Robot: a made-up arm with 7 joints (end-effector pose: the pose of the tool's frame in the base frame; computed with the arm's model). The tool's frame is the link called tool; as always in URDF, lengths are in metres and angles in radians.
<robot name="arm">
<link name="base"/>
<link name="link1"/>
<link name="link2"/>
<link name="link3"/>
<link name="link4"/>
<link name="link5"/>
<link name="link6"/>
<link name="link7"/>
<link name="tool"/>
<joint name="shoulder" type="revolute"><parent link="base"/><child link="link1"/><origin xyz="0 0 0.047" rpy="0 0 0"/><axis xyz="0 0 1"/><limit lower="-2.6" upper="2.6"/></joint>
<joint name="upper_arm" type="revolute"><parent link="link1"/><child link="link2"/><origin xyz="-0.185 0.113 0.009" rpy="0 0 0"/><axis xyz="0 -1 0"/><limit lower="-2.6" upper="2.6"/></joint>
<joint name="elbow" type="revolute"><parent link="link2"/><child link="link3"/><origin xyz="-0.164 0.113 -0.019" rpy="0 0 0"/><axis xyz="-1 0 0"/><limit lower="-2.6" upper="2.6"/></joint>
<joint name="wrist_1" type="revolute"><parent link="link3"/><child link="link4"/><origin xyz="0.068 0.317 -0.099" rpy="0 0 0"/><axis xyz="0 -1 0"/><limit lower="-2.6" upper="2.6"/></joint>
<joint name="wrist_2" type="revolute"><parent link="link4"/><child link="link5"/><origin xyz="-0.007 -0.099 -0.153" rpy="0 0 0"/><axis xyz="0 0 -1"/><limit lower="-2.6" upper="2.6"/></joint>
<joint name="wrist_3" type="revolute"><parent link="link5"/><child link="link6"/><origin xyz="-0.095 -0.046 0.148" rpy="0 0 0"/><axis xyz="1 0 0"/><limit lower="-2.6" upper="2.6"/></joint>
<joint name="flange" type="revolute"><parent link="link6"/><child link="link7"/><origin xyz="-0.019 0.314 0.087" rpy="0 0 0"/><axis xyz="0 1 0"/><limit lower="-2.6" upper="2.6"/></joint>
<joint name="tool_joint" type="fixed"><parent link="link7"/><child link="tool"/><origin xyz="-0.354 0.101 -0.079" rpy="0 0 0"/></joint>
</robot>
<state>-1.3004 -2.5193 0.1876 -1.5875 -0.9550 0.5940 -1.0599</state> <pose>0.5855 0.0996 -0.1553 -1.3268 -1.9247 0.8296</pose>
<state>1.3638 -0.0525 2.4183 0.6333 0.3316 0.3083 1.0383</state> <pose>-0.0400 -0.8017 -0.3875 -1.6559 -1.1033 0.5712</pose>
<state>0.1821 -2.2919 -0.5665 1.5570 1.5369 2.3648 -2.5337</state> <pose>-0.2549 0.3895 0.6136 0.7342 1.6518 1.1833</pose>
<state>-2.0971 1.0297 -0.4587 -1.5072 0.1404 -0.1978 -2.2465</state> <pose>0.8650 -0.1792 -0.2442 -1.5137 -1.2695 -1.1962</pose>
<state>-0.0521 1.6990 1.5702 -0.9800 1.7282 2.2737 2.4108</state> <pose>0.1339 0.6724 -0.2986 0.2135 -0.9643 -0.2493</pose>
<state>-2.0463 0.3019 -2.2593 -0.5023 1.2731 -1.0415 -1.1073</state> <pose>0.6642 0.5423 0.4802 0.3968 -0.8473 -1.7166</pose>
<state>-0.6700 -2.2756 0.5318 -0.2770 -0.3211 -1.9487 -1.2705</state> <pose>-0.3005 -0.0018 0.3274 0.9918 0.0621 1.6771</pose>
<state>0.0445 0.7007 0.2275 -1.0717 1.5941 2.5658 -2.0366</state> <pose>-0.3175 0.3968 0.3438 -0.1346 1.6854 1.5723</pose>
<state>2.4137 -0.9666 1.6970 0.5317 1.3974 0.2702 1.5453</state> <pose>0.1369 -0.9505 -0.0814 -1.2277 -0.2717 1.5587</pose>
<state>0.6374 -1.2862 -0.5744 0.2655 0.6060 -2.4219 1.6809</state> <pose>-1.0558 0.2626 0.0096 2.4660 -1.0964 1.0057</pose>
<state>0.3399 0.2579 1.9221 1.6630 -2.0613 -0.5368 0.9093</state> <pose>-0.4046 -0.1154 0.4382 1.9239 0.5282 -0.4592</pose>
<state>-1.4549 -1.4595 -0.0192 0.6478 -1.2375 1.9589 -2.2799</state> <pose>0.5844 -0.0258 0.3406 0.8849 -0.5796 -2.8744</pose>
